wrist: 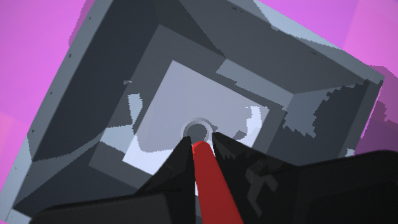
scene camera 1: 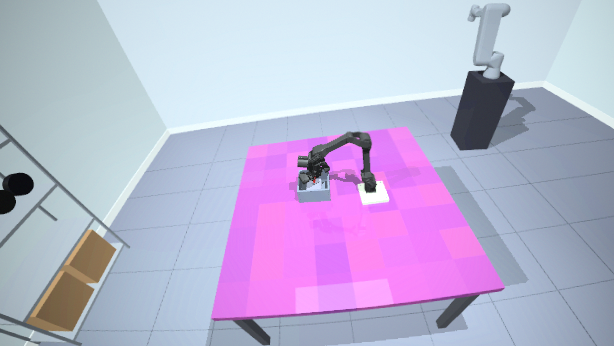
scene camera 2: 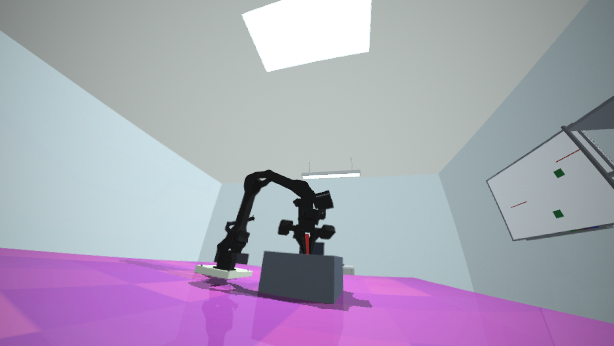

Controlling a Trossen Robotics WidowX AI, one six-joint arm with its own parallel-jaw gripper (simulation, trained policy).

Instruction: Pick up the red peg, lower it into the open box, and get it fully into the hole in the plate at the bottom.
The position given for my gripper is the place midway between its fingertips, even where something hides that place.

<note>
In view: my gripper (scene camera 2: 307,255), a grey box (scene camera 2: 318,278) and a plate (wrist: 184,98).
My gripper also shows in the wrist view (wrist: 201,141). Scene camera 2 misses the plate, which is hidden by the grey box.
</note>
